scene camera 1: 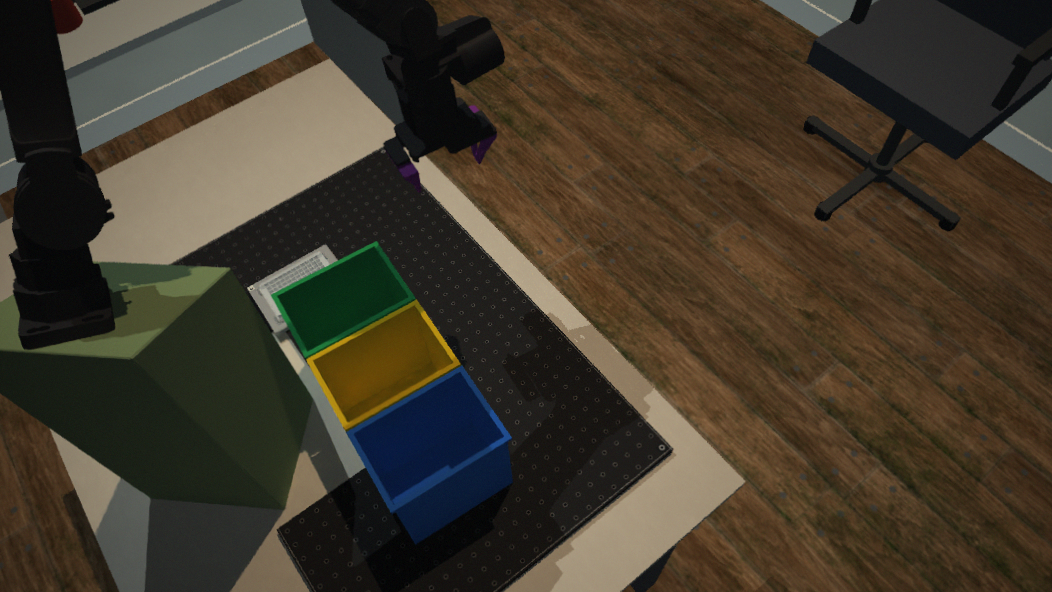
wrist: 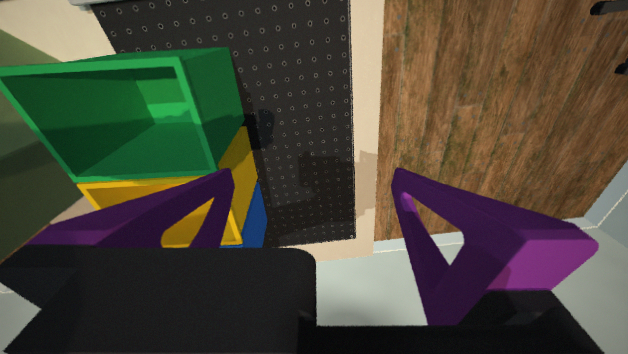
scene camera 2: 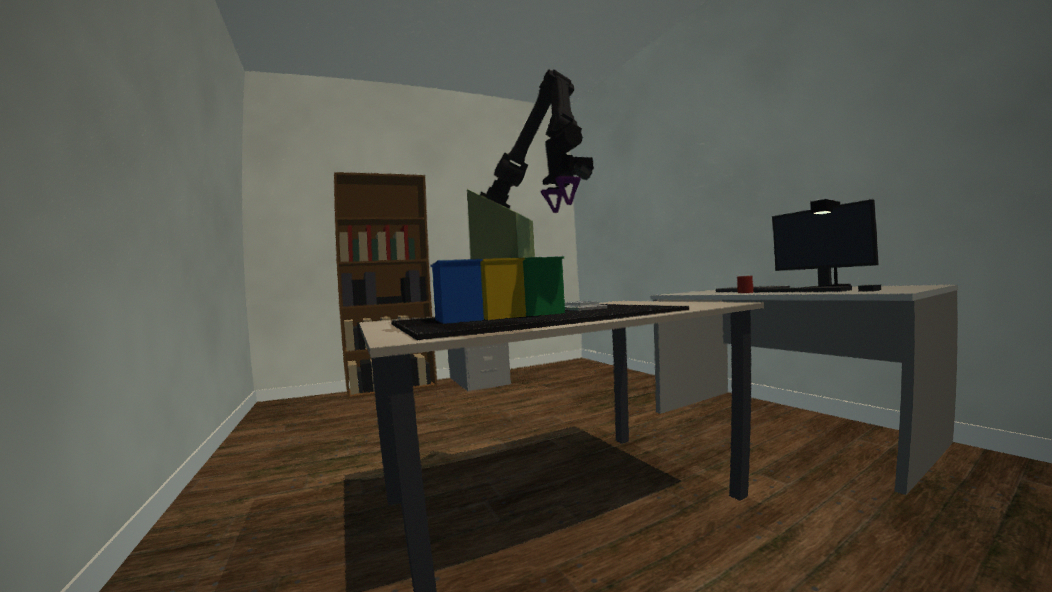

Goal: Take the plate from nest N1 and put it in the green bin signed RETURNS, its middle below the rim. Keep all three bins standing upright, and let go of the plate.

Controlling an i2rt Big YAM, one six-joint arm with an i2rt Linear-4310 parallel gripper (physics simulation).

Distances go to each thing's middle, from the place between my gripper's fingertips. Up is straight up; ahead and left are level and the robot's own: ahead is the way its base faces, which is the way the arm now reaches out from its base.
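Labels:
Green bin (scene camera 1: pixel 344 297): my hand is 200 mm past it, 30 mm to the left of it and 220 mm above it. Yellow bin (scene camera 1: pixel 365 373): 190 mm behind my hand, 160 mm to the right of it, 220 mm below it. Blue bin (scene camera 1: pixel 433 456): some way behind my hand, far to the right of it and a good way below it. Gridded plate (scene camera 1: pixel 315 262): far behind my hand, a fair way to the left of it, far below it.

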